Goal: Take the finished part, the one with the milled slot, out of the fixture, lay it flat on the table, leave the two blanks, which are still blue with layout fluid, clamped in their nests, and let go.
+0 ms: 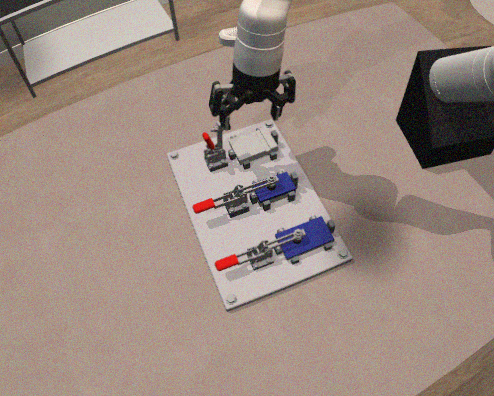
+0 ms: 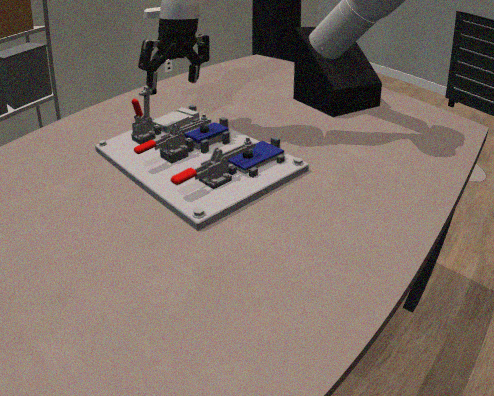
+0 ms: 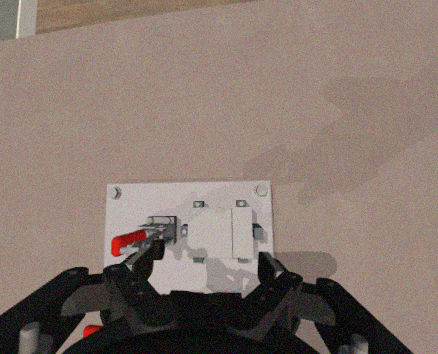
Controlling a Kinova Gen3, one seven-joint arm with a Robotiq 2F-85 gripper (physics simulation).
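Pixels of known places: gripper, between the fingertips: (image 1: 250,121) (image 2: 172,85) (image 3: 206,260); arm's base, origin of its link: (image 1: 447,80) (image 2: 324,45).
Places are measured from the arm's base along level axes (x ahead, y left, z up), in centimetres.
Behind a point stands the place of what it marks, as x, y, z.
The finished part (image 1: 250,146) @(40.0, -5.8, -12.0) (image 2: 175,119) @(40.1, -4.9, -12.0) (image 3: 212,232) @(40.1, -6.5, -12.0) is pale grey and lies flat in the far nest of the white fixture plate (image 1: 192,175) @(52.3, -4.8, -14.3) (image 2: 125,151) @(52.3, -4.0, -14.3) (image 3: 120,210) @(53.5, -8.4, -14.3). Its clamp is swung open, with the red handle (image 1: 208,140) @(48.0, -5.3, -6.1) (image 2: 137,107) @(48.2, -5.3, -6.9) (image 3: 129,242) @(47.6, -6.3, -6.6) raised and the arm upright. One blue blank (image 1: 286,186) @(37.1, 5.4, -11.7) (image 2: 212,131) @(38.7, 5.6, -11.7) sits clamped in the middle nest, the other blue blank (image 1: 317,232) @(35.3, 15.5, -12.7) (image 2: 265,154) @(36.5, 16.8, -12.7) in the near nest. My gripper (image 1: 250,119) @(39.9, -5.7, -4.7) (image 2: 172,84) @(39.9, -5.7, -4.7) (image 3: 206,260) @(39.9, -5.7, -4.7) is open and empty, above the far end of the plate. Its left finger is close to the raised clamp arm.
The blanks' clamps have lowered red handles, the middle one (image 1: 203,205) @(52.4, 5.3, -9.7) (image 2: 145,146) @(52.5, 5.8, -9.8) and the near one (image 1: 227,262) @(51.7, 16.3, -10.7) (image 2: 183,175) @(52.1, 16.7, -10.7). A black robot base (image 1: 425,140) @(6.8, 6.0, -9.6) (image 2: 335,100) @(6.6, 8.8, -11.6) stands to the right of the plate. Small stop blocks surround each nest.
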